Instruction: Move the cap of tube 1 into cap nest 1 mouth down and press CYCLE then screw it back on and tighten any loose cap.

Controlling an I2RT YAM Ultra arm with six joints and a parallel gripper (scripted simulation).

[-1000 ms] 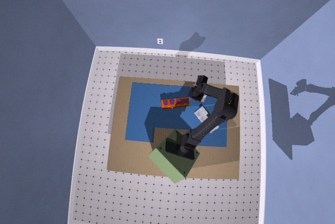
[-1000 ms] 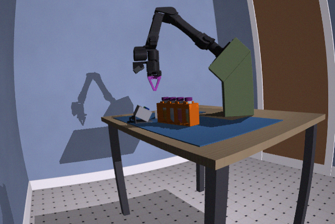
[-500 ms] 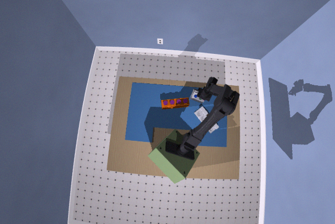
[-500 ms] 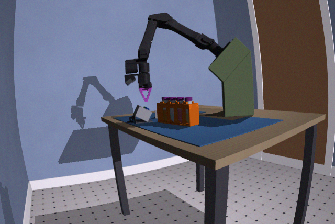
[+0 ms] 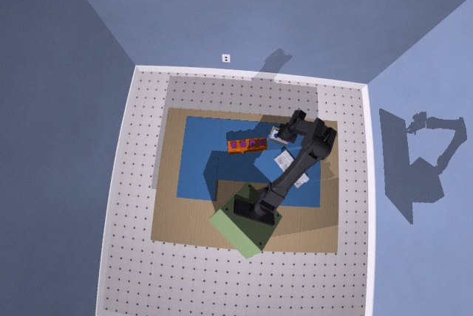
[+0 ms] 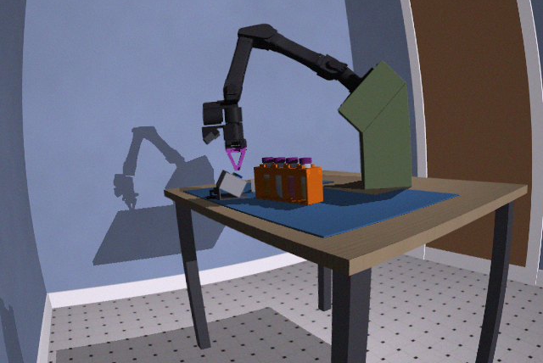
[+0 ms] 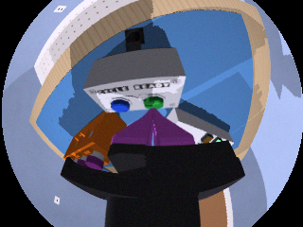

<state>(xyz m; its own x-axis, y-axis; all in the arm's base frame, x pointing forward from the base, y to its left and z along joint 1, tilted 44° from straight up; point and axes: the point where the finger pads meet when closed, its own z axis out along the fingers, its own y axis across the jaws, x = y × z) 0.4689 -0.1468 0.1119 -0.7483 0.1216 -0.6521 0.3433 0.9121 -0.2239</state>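
The green key READY lies 20 mm below my hand. Also, from my hand: blue key CYCLE (20 mm ahead, 40 mm to the left, 20 mm below); then grey key box (30 mm ahead, 20 mm to the left, 40 mm below).
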